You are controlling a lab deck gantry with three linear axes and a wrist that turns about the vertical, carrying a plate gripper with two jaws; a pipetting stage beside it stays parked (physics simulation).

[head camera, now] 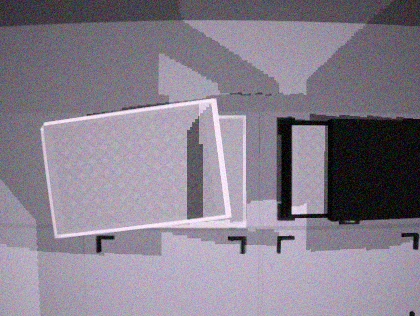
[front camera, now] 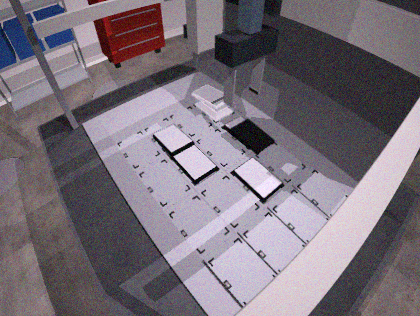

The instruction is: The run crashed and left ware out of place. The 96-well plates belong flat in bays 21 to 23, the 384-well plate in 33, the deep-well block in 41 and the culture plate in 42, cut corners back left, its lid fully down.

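Note:
My gripper hangs over the back of the deck, jaws apart and nothing between them; it does not show in the head view. A pale plate with a fine well pattern lies turned and shifted left on a pale block in bay 41, apparently the deep-well block. In bay 42 a black slab, apparently the culture plate's lid, covers the right of a black-framed piece. A plain-topped plate is in bay 33. Two plates sit end to end around bays 21 and 22.
Black corner marks outline the bays in front of the stack. The deck's raised side wall runs along the far right. A pale rail crosses the near right. A red drawer cabinet and a rack with blue bins stand beyond the deck.

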